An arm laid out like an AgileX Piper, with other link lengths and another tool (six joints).
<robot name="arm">
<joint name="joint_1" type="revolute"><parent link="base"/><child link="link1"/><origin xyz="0.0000 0.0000 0.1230" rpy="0.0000 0.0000 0.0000"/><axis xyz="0 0 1"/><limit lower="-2.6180" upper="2.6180"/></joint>
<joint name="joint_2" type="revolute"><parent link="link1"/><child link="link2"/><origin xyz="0.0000 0.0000 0.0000" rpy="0.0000 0.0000 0.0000"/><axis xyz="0 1 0"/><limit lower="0.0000" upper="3.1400"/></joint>
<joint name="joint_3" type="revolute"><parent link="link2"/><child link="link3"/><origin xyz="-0.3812 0.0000 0.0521" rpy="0.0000 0.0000 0.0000"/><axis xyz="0 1 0"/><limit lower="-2.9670" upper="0.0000"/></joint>
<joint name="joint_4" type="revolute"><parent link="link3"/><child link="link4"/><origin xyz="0.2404 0.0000 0.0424" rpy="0.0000 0.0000 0.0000"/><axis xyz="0.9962 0 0.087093"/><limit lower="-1.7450" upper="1.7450"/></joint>
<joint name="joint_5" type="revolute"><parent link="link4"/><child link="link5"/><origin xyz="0.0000 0.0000 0.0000" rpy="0.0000 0.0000 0.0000"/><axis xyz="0 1 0"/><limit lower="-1.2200" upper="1.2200"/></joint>
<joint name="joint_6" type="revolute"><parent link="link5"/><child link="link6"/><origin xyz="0.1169 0.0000 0.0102" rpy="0.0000 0.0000 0.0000"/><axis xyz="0.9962 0 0.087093"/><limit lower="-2.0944" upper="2.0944"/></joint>
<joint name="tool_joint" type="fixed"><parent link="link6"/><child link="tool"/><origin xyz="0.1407 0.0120 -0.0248" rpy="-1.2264 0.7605 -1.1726"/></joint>
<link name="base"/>
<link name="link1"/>
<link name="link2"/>
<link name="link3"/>
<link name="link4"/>
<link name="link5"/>
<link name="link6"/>
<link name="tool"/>
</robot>
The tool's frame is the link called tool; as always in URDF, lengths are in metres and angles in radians.
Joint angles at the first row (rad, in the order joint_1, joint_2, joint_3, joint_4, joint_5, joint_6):
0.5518, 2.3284, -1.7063, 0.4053, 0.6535, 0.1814
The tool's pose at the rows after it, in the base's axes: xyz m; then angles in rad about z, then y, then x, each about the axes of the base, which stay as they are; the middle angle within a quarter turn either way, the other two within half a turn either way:
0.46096 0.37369 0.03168 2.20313 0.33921 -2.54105
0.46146 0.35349 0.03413 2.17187 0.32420 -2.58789
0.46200 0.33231 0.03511 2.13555 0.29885 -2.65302
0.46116 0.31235 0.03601 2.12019 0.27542 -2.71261
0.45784 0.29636 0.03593 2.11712 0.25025 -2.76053
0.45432 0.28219 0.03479 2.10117 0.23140 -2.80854
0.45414 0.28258 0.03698 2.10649 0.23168 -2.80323
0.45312 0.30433 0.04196 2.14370 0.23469 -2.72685
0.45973 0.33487 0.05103 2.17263 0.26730 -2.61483
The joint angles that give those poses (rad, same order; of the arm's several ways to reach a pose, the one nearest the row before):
0.5314, 2.3170, -1.7063, 0.3891, 0.6875, 0.1816
0.5163, 2.3046, -1.7153, 0.3203, 0.7371, 0.1825
0.5060, 2.3046, -1.7499, 0.2342, 0.8149, 0.1889
0.4948, 2.3039, -1.7728, 0.1711, 0.8824, 0.1944
0.4859, 2.3035, -1.7837, 0.1305, 0.9362, 0.1975
0.4840, 2.3026, -1.7865, 0.0844, 0.9752, 0.1975
0.4818, 2.2989, -1.7865, 0.0914, 0.9771, 0.1975
0.4818, 2.2980, -1.7865, 0.1825, 0.9485, 0.1911
0.4837, 2.2980, -1.7865, 0.3037, 0.8813, 0.1671

